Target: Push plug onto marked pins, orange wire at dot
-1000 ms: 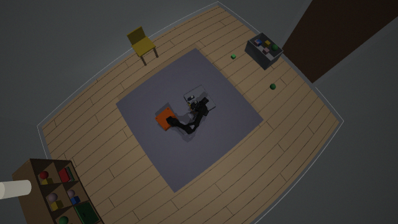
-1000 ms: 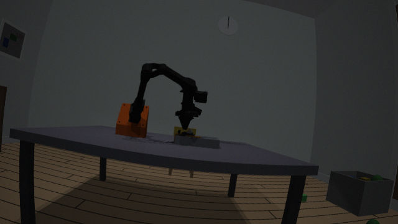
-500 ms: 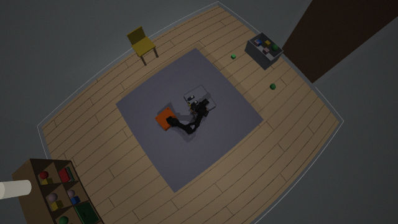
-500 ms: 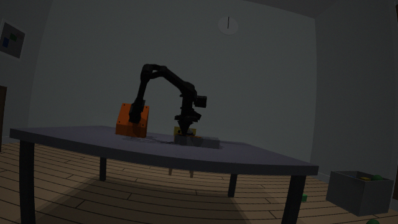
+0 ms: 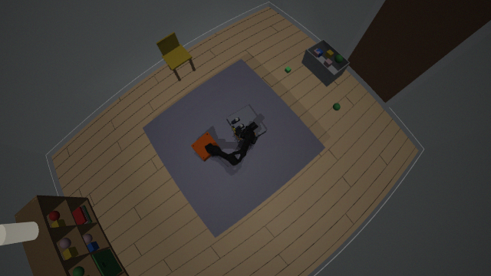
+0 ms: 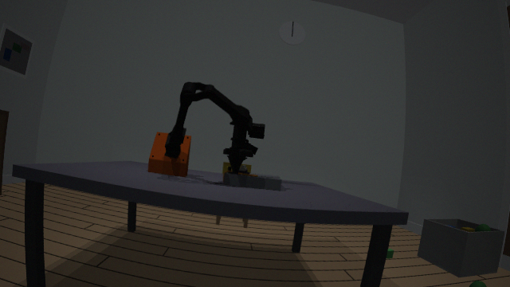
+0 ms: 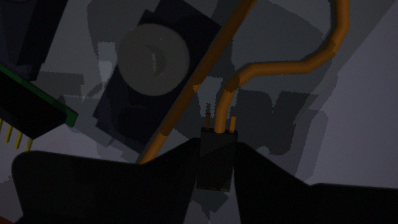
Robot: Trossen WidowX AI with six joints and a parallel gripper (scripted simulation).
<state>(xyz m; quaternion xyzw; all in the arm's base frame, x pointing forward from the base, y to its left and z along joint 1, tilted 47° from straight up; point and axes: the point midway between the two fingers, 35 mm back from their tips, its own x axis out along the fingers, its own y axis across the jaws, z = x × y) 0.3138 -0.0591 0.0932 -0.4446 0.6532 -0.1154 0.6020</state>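
Now: the yellow band 13 cm to the left of my gripper tip, 3 cm behind it and 2 cm above it. Round my gripper tip: grey holder (12 cm to the left, 12 cm ahead, 3 cm below).
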